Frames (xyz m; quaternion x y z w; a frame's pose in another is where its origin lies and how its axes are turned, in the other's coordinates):
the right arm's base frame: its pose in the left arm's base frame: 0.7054 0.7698 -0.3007 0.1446 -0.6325 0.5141 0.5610
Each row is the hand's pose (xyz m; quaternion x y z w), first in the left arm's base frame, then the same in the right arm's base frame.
Working: the left arm's base frame: its pose in the right arm's base frame: 0.1868 0.0585 1.0688 -0.1446 0.6325 -0.5141 0.5610

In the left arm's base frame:
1: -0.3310 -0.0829 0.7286 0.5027 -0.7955 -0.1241 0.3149
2: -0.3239 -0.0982 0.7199 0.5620 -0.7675 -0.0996 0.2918
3: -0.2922 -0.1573 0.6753 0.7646 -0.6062 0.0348 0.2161
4: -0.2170 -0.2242 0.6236 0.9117 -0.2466 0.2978 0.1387
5: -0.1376 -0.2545 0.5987 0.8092 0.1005 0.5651 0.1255
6: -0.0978 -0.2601 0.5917 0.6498 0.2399 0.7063 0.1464
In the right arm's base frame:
1: 0.8883 -0.0813 1.4370 -0.2510 -0.5235 -0.4344 0.6887
2: 0.8725 -0.0890 1.4441 -0.1845 -0.5493 -0.4504 0.6792
3: 0.8005 -0.1167 1.4673 0.1081 -0.5914 -0.4875 0.6331
4: 0.7051 -0.1774 1.4713 0.5530 -0.4763 -0.4453 0.5187
5: 0.6456 -0.2385 1.4474 0.8449 -0.1985 -0.2739 0.4144
6: 0.6243 -0.2678 1.4285 0.9134 -0.0047 -0.1247 0.3875

